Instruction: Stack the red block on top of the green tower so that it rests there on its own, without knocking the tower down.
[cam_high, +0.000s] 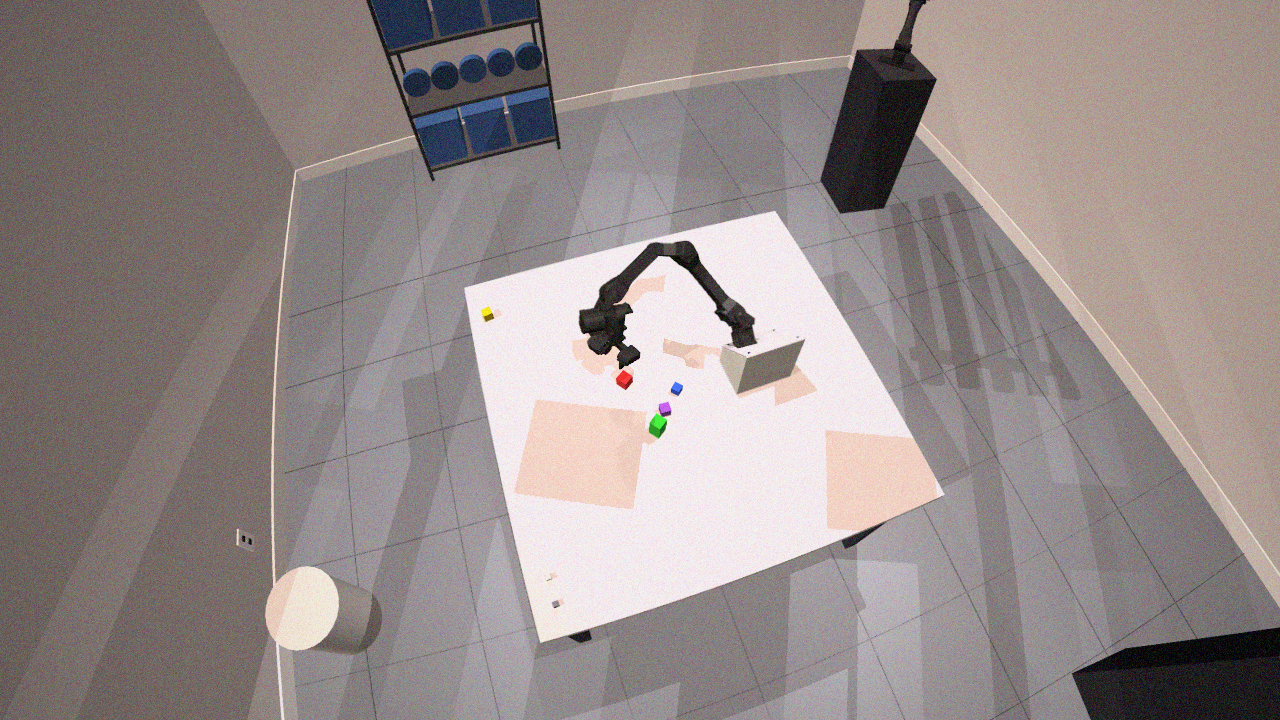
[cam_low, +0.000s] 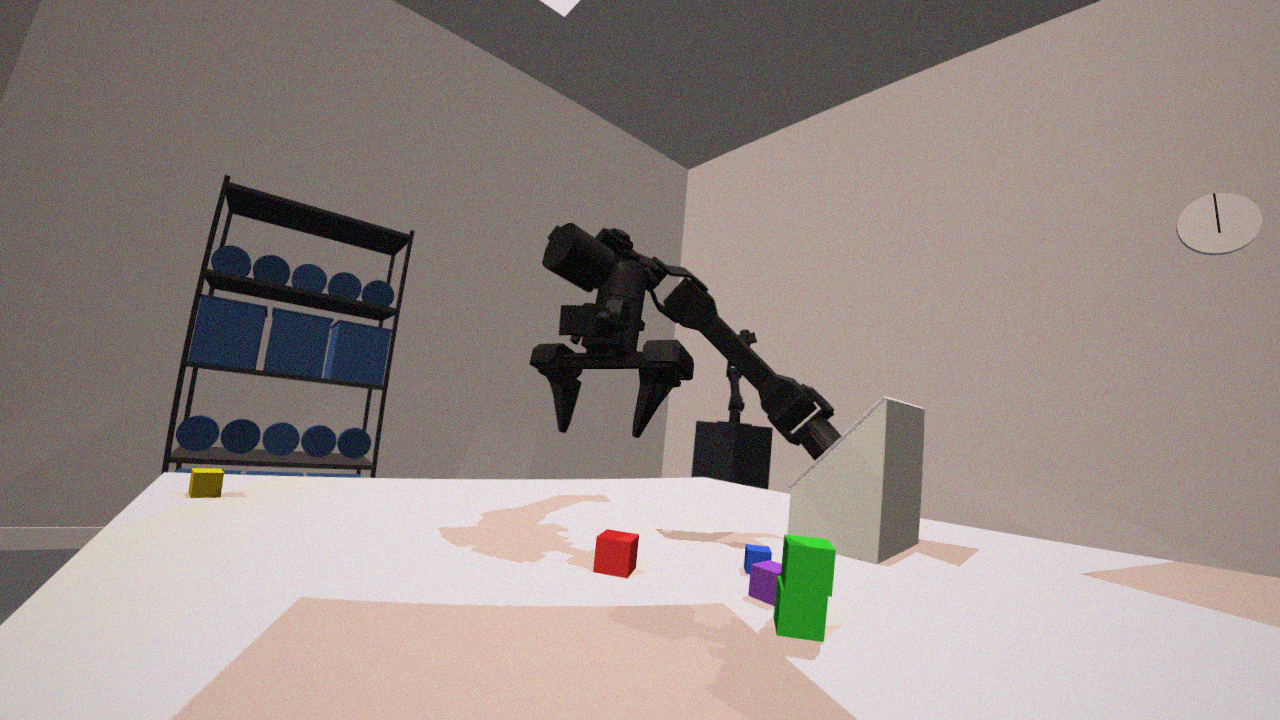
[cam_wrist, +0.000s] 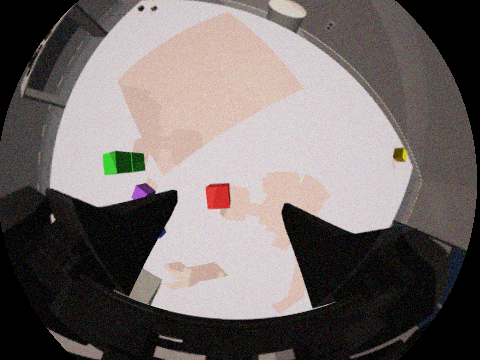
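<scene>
The red block is 130 mm below my gripper tip, 40 mm behind it and 10 mm to the left of it. Round my gripper tip: blue block 200 mm behind, 130 mm below, 70 mm to the left; then yellow block 400 mm ahead, 370 mm to the right, 130 mm below; then purple block 140 mm to the left, 140 mm behind, 130 mm below.
</scene>
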